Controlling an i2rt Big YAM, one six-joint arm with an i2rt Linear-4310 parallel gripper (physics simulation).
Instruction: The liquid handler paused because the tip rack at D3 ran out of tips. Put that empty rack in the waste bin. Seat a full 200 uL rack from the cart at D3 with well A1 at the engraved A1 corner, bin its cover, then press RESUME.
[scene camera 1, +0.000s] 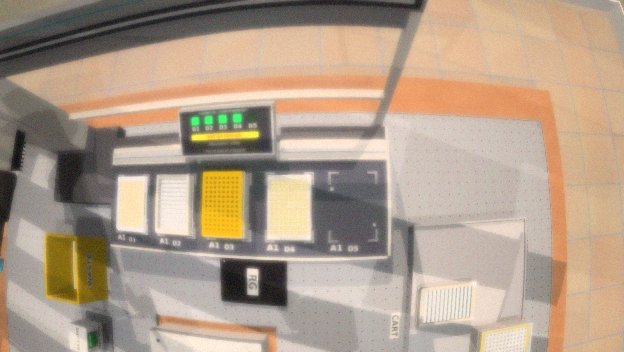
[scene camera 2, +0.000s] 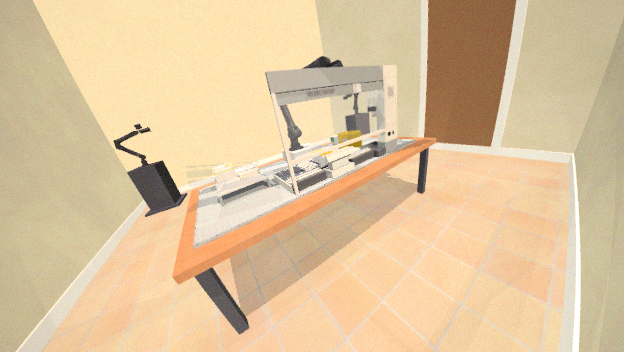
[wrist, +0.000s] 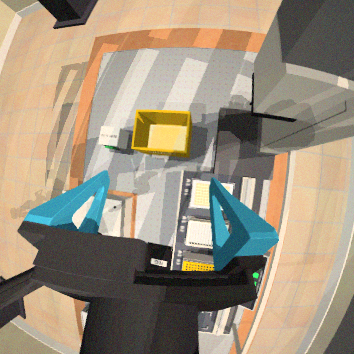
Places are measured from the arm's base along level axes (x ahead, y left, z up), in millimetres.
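Where they show: gripper, fingertip midpoint: (wrist: 158, 178).
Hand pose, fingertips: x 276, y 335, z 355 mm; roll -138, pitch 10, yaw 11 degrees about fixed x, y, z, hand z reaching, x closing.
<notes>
Each offset is from my fingertips to the centre of the thing. "pt": to the spot under its first point.
My gripper (wrist: 158, 178) is open, with nothing between its blue fingers, high above the bench between the waste bin and the deck. The yellow tip rack @(126 mm ahead, 289 mm right, 361 mm down) (scene camera 1: 222, 205) (wrist: 198, 265) with dark holes sits at D3. The yellow waste bin @(102 mm back, 105 mm left, 370 mm down) (scene camera 1: 93, 287) (scene camera 2: 350, 138) (wrist: 141, 134) stands left of the deck in scene camera 1; its bottom looks pale. The RESUME box @(275 mm back, 60 mm left, 385 mm down) (scene camera 1: 102, 329) (wrist: 109, 135) with a green button is beside it. On the cart @(63 mm back, 835 mm right, 405 mm down) (scene camera 1: 467, 245) are a striped white rack @(19 mm back, 760 mm right, 362 mm down) (scene camera 1: 446, 303) and a yellow-edged rack @(106 mm back, 910 mm right, 320 mm down) (scene camera 1: 505, 341), cut off by the frame; their labels are unreadable.
D1 holds a pale plate @(90 mm ahead, 44 mm right, 384 mm down) (scene camera 1: 132, 204), D2 a ribbed white one @(108 mm ahead, 167 mm right, 376 mm down) (scene camera 1: 174, 205), D4 a pale yellow-dotted rack @(144 mm ahead, 412 mm right, 384 mm down) (scene camera 1: 289, 207); D5 is bare. The screen @(pt 268 mm ahead, 277 mm right, 322 mm down) (scene camera 1: 227, 129) stands behind the deck. A black RG block @(24 mm back, 352 mm right, 431 mm down) (scene camera 1: 235, 282) is in front. A grey tower @(pt 152 mm ahead, 141 mm left, 73 mm down) (wrist: 300, 107) rises beside the deck.
</notes>
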